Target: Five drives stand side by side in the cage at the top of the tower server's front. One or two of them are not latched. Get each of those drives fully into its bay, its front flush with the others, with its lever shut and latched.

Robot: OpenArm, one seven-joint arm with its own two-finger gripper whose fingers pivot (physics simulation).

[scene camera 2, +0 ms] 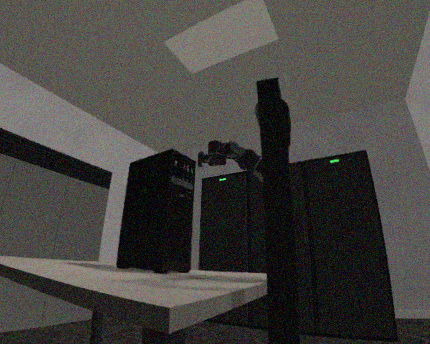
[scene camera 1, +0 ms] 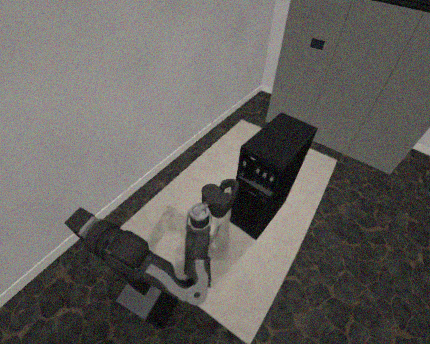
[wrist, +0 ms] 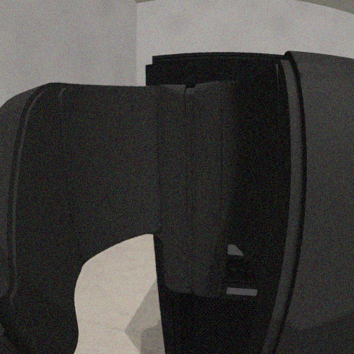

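Observation:
The black tower server [scene camera 1: 287, 145] [scene camera 2: 150, 215] [wrist: 210, 325] stands upright. In scene camera 1, light marks show on several drives [scene camera 1: 264, 175] in the cage at the top of its front; the second place from the left shows no such mark, only a small light edge at its top. Levers are too small and dark to make out, and how far each drive sits in is unclear. My gripper [scene camera 1: 235, 187] [scene camera 2: 200, 159] [wrist: 202, 192] is shut with its fingers together, in front of the tower's left front side. It hides most of the cage in the wrist view; contact cannot be told.
The tower stands on a pale table [scene camera 1: 305, 200] [scene camera 2: 170, 295], with a wall [scene camera 1: 125, 90] along its left side in scene camera 1. A grey cabinet [scene camera 1: 350, 90] stands behind the tower. Dark racks [scene camera 2: 340, 240] with green lights stand beyond the arm in scene camera 2.

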